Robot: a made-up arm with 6 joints.
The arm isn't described. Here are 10 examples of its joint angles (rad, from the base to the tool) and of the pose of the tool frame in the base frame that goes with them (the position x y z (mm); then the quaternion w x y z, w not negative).
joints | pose
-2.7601 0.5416 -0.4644 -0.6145 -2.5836 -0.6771 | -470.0 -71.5 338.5 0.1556 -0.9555 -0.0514 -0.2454
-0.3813 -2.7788 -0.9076 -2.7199 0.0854 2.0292 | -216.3 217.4 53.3 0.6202 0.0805 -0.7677 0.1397
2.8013 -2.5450 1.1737 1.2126 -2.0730 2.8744 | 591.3 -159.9 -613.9 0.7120 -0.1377 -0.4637 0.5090
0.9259 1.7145 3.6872 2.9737 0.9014 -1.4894 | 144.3 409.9 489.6 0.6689 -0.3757 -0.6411 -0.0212
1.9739 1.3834 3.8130 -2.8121 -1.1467 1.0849 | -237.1 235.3 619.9 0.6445 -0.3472 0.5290 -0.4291
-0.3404 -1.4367 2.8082 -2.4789 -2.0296 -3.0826 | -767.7 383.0 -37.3 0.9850 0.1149 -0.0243 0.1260
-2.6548 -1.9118 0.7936 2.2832 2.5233 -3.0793 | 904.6 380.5 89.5 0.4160 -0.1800 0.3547 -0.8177
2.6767 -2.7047 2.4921 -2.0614 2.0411 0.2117 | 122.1 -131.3 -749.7 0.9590 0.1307 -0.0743 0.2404
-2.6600 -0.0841 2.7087 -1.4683 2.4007 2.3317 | 337.7 191.8 1071.0 0.2091 0.0628 0.8829 0.4157
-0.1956 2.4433 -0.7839 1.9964 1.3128 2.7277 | -19.1 59.7 -336.3 0.6459 -0.2458 -0.5170 0.5050
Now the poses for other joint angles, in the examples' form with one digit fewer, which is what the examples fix.
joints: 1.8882 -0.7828 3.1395 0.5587 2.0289 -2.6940
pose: 314 -595 298 0.116 0.358 0.926 -0.019
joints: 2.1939 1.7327 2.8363 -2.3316 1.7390 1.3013
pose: -577 646 433 0.676 0.422 0.524 0.300
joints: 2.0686 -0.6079 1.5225 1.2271 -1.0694 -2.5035
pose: 357 -563 981 0.078 -0.926 -0.234 -0.285
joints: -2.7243 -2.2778 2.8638 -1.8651 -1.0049 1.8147
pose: 384 128 -604 0.538 0.414 -0.188 -0.710
